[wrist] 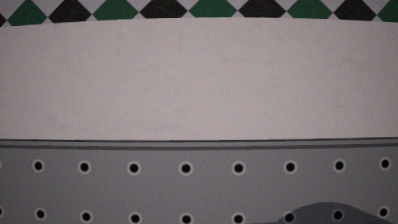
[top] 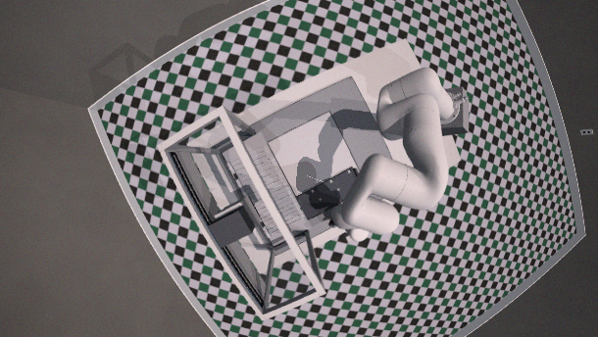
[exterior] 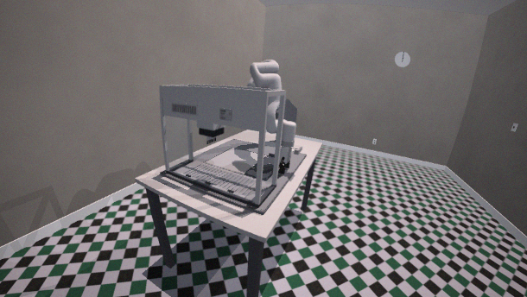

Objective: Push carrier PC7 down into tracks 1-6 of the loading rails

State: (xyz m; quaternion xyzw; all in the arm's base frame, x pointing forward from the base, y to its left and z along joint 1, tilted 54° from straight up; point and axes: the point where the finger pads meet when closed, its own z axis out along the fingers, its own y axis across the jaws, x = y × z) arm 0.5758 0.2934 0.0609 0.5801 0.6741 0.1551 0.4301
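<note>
Right now the carrier PC7 is 110 mm to the right of my hand.
</note>
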